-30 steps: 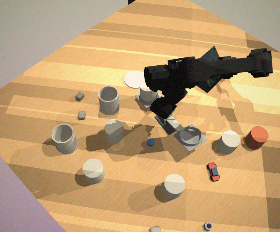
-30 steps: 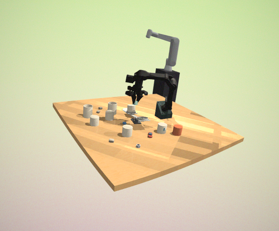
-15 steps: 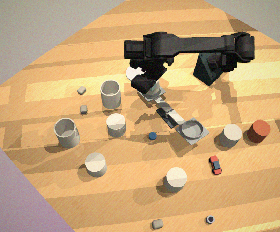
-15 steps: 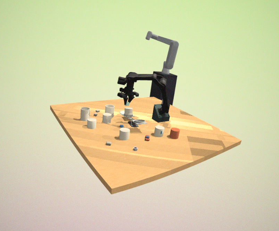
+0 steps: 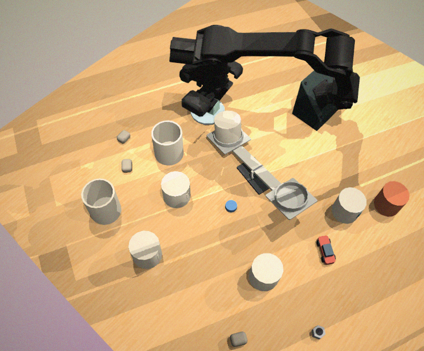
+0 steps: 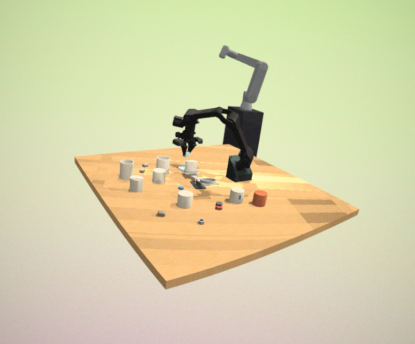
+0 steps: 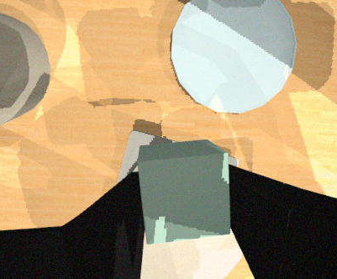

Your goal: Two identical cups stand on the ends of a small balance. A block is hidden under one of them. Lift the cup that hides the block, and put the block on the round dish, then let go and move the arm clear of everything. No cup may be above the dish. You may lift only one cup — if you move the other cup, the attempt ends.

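My gripper tip is now 110 mm above the pale blue round dish, 60 mm to the left of it and 50 mm past it. Round my gripper tip: grey balance 180 mm to the left, 70 mm below, 10 mm ahead; blue disc 210 mm to the left, 120 mm ahead, 110 mm below; pale green block 10 mm above.
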